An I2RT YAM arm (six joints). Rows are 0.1 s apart.
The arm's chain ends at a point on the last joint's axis. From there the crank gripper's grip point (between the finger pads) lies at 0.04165 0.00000 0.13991 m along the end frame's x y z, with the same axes.
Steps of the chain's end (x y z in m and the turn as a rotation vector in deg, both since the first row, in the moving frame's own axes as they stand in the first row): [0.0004 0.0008 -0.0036 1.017 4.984 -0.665]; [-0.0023 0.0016 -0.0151 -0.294 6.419 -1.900]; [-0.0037 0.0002 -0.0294 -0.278 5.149 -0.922]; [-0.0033 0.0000 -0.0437 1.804 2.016 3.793]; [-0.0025 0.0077 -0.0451 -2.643 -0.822 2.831]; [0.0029 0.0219 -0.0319 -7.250 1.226 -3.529]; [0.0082 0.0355 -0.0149 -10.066 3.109 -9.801]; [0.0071 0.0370 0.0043 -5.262 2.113 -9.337]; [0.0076 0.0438 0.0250 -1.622 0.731 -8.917]
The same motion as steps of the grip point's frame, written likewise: [0.0124 -0.0022 -0.0078 1.017 4.984 -0.665]; [0.0131 0.0007 -0.0206 -0.294 6.419 -1.900]; [0.0087 0.0001 -0.0337 -0.278 5.149 -0.922]; [0.0016 -0.0015 -0.0453 1.804 2.016 3.793]; [-0.0047 0.0162 -0.0447 -2.643 -0.822 2.831]; [0.0063 0.0368 -0.0338 -7.250 1.226 -3.529]; [0.0171 0.0519 -0.0189 -10.066 3.109 -9.801]; [0.0127 0.0425 0.0024 -5.262 2.113 -9.337]; [0.0092 0.0411 0.0245 -1.622 0.731 -8.917]
